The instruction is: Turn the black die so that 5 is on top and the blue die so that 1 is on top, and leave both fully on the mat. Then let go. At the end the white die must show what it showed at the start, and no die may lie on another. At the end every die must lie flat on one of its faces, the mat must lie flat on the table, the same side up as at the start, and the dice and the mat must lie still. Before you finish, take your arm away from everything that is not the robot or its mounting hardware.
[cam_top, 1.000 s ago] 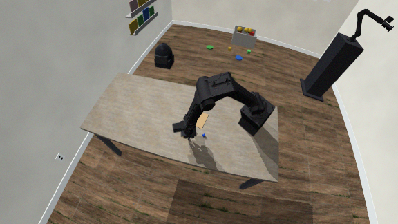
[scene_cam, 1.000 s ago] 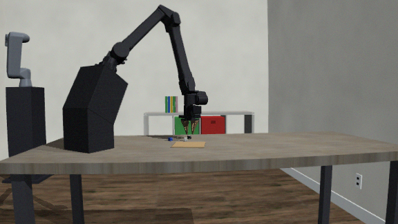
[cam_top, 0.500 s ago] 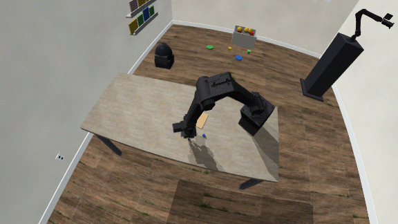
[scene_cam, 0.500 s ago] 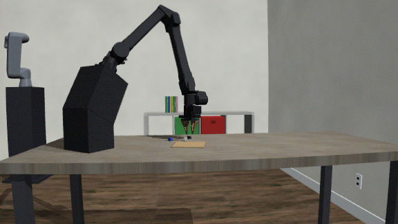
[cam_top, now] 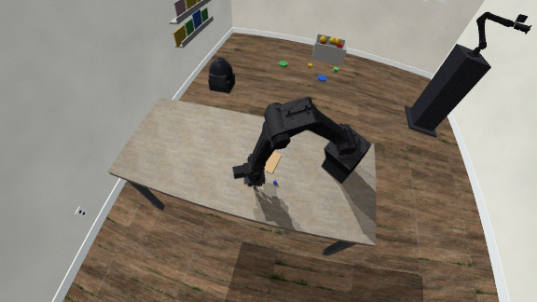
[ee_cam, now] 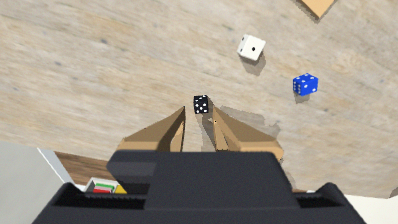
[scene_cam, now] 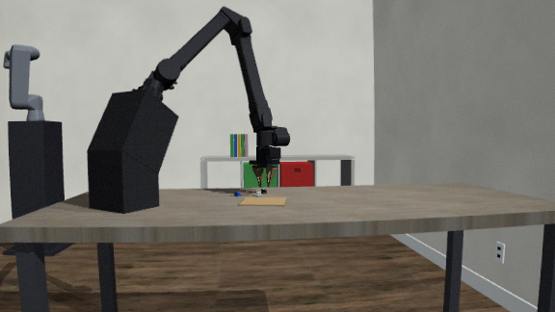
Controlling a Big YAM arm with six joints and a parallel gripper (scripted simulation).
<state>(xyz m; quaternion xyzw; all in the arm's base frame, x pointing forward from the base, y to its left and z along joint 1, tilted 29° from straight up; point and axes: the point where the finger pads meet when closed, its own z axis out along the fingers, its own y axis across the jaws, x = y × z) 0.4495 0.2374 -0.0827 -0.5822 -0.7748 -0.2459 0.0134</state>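
Right now the black die is 2 cm below my hand. Also, from my hand: blue die 10 cm behind, 6 cm to the right, 2 cm below; then white die 7 cm to the right, 2 cm below, 2 cm behind; then tan mat 19 cm to the right, 3 cm below, 1 cm behind.
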